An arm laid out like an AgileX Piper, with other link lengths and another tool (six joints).
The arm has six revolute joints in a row. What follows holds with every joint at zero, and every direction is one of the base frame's.
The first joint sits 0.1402 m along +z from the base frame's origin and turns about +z.
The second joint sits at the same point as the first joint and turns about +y.
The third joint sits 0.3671 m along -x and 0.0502 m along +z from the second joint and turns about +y.
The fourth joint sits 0.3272 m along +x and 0.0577 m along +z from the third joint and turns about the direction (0.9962, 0, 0.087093).
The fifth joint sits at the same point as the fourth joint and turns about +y.
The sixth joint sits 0.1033 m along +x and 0.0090 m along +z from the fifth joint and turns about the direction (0.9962, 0, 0.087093).
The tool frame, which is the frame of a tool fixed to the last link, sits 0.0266 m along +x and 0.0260 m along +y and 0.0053 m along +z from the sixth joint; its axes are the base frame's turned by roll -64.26, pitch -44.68 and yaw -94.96 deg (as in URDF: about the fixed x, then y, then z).
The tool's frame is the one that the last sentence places.
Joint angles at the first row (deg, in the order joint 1, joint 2, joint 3, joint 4, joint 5, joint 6):
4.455, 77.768, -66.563, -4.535, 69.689, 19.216
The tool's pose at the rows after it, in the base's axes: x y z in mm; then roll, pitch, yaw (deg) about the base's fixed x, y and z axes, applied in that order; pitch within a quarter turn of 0, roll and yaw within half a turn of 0:
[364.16 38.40 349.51 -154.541 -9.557 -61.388]
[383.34 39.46 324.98 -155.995 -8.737 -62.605]
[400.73 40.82 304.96 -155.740 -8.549 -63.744]
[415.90 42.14 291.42 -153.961 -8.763 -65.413]
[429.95 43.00 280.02 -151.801 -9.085 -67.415]
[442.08 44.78 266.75 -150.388 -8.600 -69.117]
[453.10 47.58 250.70 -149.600 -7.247 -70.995]
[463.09 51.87 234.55 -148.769 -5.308 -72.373]
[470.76 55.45 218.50 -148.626 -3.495 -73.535]
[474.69 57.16 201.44 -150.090 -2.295 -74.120]
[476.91 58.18 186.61 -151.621 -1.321 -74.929]
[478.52 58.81 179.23 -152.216 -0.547 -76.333]
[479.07 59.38 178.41 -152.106 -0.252 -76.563]
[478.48 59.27 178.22 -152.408 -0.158 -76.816]
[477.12 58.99 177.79 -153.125 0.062 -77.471]
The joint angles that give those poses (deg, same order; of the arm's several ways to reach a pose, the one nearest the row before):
4.455, 82.344, -66.657, -6.278, 69.303, 21.880
4.454, 86.321, -66.690, -6.434, 67.168, 23.624
4.455, 89.506, -66.690, -6.481, 63.954, 25.109
4.455, 91.732, -66.691, -6.481, 60.170, 26.947
4.455, 93.640, -66.690, -6.671, 56.327, 29.142
4.455, 95.709, -66.690, -6.260, 53.205, 30.836
4.454, 98.060, -66.690, -5.098, 50.571, 32.391
4.454, 100.395, -66.689, -2.973, 47.918, 32.875
4.454, 102.610, -66.690, -0.999, 45.964, 33.109
4.454, 104.776, -66.738, 0.000, 45.523, 33.246
4.455, 106.590, -66.740, 0.694, 45.396, 33.723
4.455, 107.514, -66.737, 1.290, 45.177, 34.804
4.455, 107.641, -66.739, 1.674, 44.989, 34.804
4.455, 107.640, -66.737, 1.674, 45.296, 35.069
4.455, 107.641, -66.739, 1.674, 46.024, 35.749

